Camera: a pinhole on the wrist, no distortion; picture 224 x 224 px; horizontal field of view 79.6 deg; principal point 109.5 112.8 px. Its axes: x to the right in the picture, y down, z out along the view. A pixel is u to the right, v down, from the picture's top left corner.
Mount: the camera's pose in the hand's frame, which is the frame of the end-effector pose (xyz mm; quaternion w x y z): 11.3 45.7 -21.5 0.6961 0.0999 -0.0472 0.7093
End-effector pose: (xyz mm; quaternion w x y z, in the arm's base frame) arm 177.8 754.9 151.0 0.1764 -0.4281 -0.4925 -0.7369
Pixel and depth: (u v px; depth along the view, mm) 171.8 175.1 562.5
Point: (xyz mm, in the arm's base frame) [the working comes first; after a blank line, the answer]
In the camera's frame: 260.7 260.7 562.5

692.7 1166.9 174.4
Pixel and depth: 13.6 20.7 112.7
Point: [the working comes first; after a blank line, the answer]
In the camera's frame: -80.4 -77.2 112.7

115.3 853.3 208.3
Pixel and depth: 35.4 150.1 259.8
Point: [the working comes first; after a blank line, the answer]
In the camera's frame: -143.2 72.1 259.8

193.0 998.3 64.0
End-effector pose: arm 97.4 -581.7 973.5 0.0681 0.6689 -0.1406 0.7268
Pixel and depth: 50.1 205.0 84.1
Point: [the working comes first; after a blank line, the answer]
In the camera's frame: -37.2 57.7 84.1

158.2 -586.0 939.2
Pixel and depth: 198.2 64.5 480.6
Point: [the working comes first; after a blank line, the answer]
In the camera's frame: 317.1 -172.7 480.6

478.8 -997.6 1191.5
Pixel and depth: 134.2 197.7 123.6
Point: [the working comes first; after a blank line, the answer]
In the camera's frame: 22.7 78.1 123.6

195.6 -647.3 919.2
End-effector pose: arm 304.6 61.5 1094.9 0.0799 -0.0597 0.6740 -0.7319
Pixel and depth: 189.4 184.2 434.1
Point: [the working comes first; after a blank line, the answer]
In the camera's frame: 258.0 230.6 434.1

588.7 -378.6 936.7
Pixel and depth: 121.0 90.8 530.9
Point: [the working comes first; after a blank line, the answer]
In the camera's frame: 45.4 -86.9 530.9

266.4 -452.6 1151.1
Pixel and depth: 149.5 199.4 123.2
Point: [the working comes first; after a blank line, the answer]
In the camera's frame: 36.7 79.4 123.2

386.1 -40.6 1051.7
